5 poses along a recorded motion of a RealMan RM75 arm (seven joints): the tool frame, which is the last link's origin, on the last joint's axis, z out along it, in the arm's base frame.
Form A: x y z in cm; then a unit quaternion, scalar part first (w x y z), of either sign.
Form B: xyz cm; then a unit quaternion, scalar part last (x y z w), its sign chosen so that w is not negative. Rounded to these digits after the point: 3 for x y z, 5 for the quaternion.
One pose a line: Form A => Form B
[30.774, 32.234, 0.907, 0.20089, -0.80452, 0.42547, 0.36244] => [30.774, 32.234, 0.907, -0.80452, 0.42547, 0.36244, 0.20089]
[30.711, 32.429, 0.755, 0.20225, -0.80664, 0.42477, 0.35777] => [30.711, 32.429, 0.755, -0.80664, 0.42477, 0.35777, 0.20225]
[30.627, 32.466, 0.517, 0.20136, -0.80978, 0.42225, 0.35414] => [30.627, 32.466, 0.517, -0.80978, 0.42225, 0.35414, 0.20136]
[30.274, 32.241, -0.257, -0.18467, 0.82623, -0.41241, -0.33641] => [30.274, 32.241, -0.257, -0.82623, 0.41241, 0.33641, 0.18467]
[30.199, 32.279, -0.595, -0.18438, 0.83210, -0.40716, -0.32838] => [30.199, 32.279, -0.595, -0.83210, 0.40716, 0.32838, 0.18438]
